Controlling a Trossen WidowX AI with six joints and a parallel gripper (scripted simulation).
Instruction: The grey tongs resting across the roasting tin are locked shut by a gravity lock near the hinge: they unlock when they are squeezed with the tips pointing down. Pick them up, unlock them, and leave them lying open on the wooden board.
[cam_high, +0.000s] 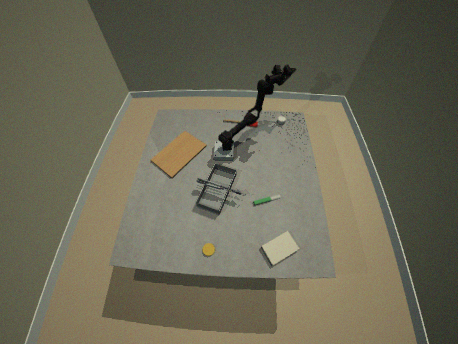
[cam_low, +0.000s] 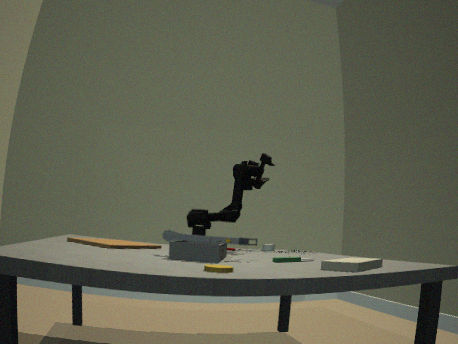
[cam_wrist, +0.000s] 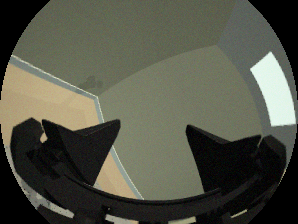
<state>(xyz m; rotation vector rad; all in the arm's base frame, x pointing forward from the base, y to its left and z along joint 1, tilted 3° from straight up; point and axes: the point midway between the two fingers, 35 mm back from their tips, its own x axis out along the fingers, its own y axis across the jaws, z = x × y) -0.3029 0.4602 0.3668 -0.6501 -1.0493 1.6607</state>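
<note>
Right now the dark roasting tin is 61 cm ahead of my gripper tip, 58 cm to the right of it and 41 cm below it. The rest, counted from my gripper tip: small white cup 42 cm below, 4 cm ahead, 1 cm to the right; then red-handled tool 43 cm below, 33 cm to the right, 3 cm ahead; then wooden board 85 cm to the right, 43 cm below, 28 cm ahead.
</note>
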